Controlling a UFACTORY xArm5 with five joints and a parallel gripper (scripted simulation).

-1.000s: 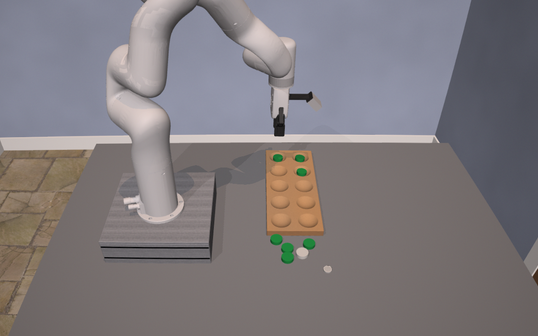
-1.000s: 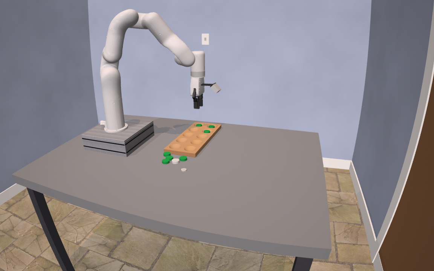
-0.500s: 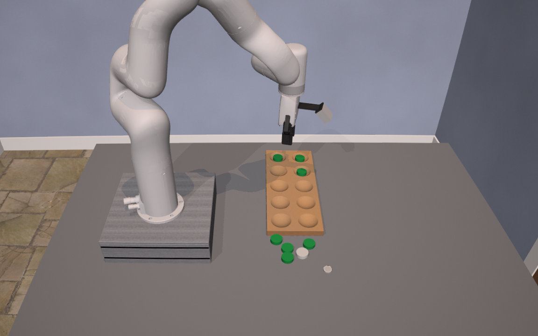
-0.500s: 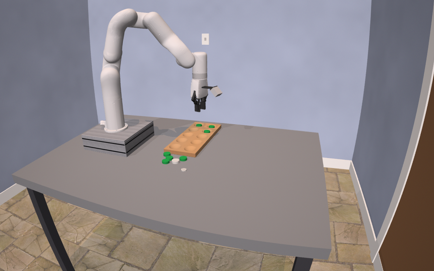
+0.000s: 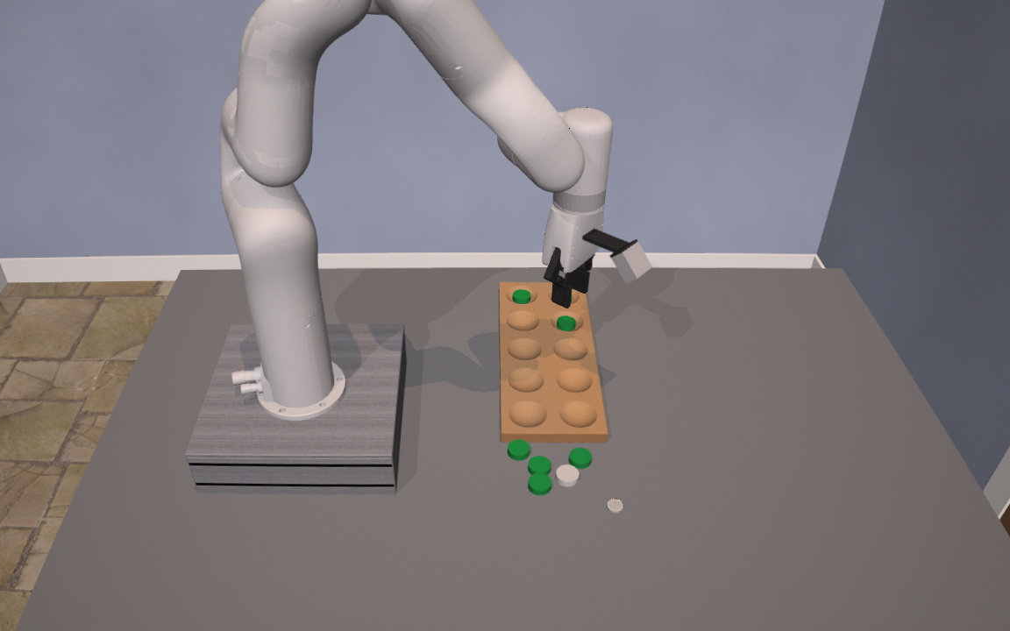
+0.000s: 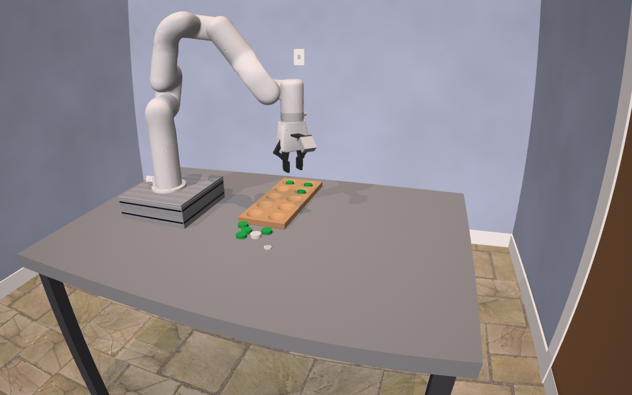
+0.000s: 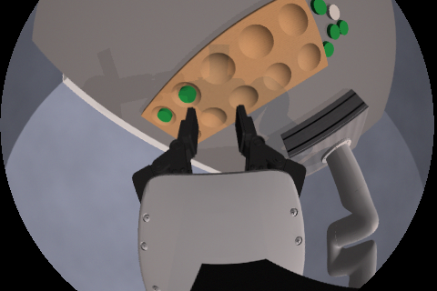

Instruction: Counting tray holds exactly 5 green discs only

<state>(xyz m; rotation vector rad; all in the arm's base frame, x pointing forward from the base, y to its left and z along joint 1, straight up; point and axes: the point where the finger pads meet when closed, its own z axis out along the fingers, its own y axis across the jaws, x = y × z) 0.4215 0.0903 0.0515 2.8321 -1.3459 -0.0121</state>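
The wooden counting tray is 12 cm below my hand, 3 cm behind it and 1 cm to the right of it. The rest, counted from my hand: smaller white disc (32 cm to the right, 13 cm below, 3 cm behind).
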